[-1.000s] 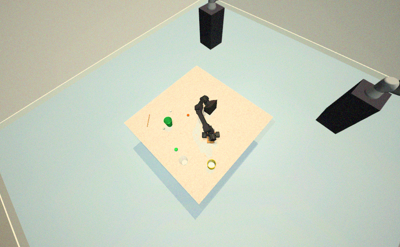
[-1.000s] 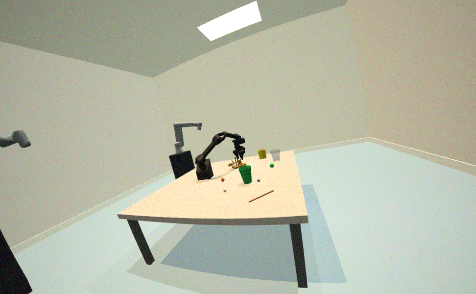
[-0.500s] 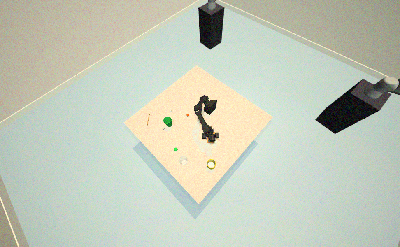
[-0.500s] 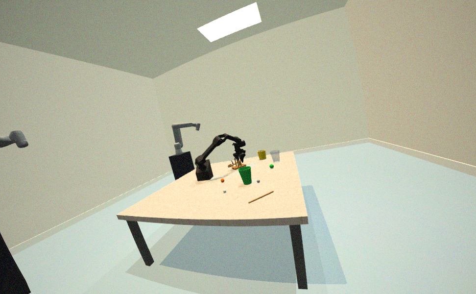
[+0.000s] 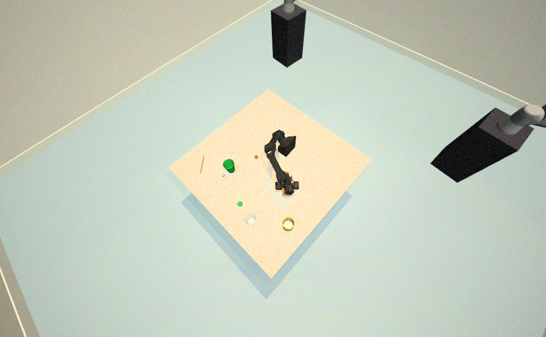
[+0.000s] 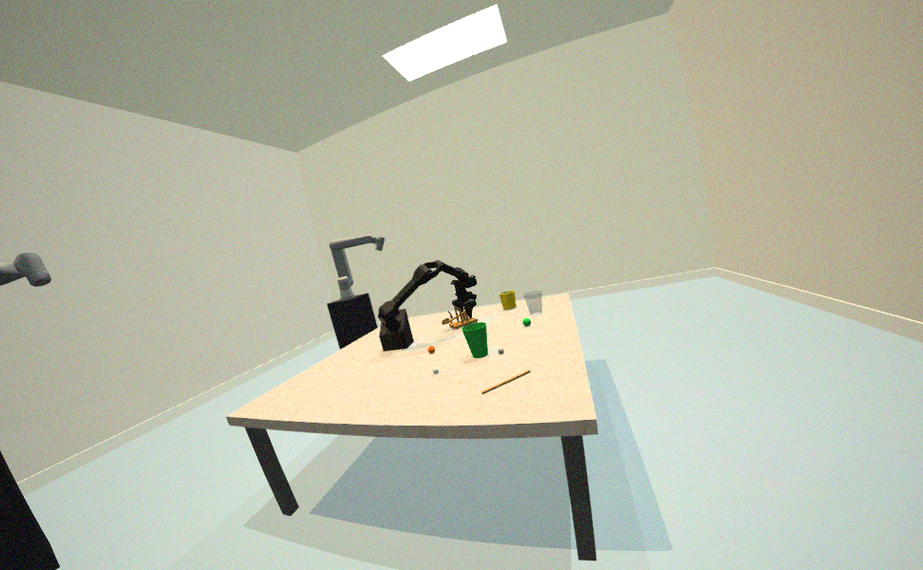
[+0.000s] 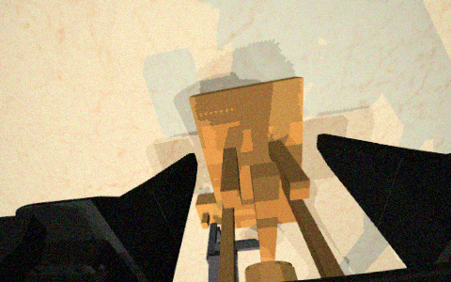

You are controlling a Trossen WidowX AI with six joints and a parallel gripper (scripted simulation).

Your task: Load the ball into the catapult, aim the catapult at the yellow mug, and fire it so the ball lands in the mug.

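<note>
My gripper tip is 42 cm to the left of the orange ball, 2 cm above it and 1 cm past it. Also, from my gripper tip: wooden catapult: 6 cm behind, 5 cm to the right, 2 cm above; then yellow mug: 22 cm to the left, 19 cm ahead; then clear cup: 38 cm ahead.
</note>
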